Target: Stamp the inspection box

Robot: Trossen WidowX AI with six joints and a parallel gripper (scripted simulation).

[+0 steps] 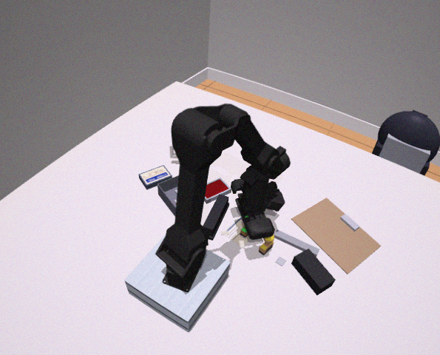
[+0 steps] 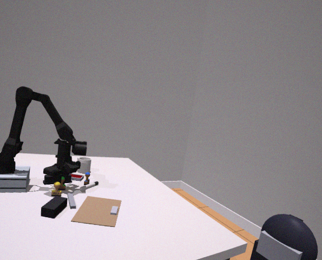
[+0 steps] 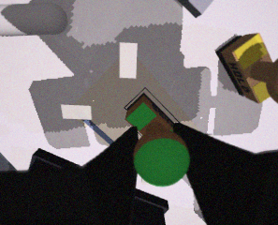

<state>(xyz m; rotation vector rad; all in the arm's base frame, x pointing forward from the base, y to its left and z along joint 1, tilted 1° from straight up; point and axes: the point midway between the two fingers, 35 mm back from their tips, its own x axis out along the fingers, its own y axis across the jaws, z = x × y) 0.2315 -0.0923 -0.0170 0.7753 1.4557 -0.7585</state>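
Now: the green-knobbed stamp right at my gripper tip. Round my gripper tip: grey bar: 14 cm to the right, 2 cm below, 1 cm ahead; beige card: 3 cm below, 1 cm to the left, 1 cm ahead; yellow-knobbed stamp: 7 cm to the right, 4 cm behind.
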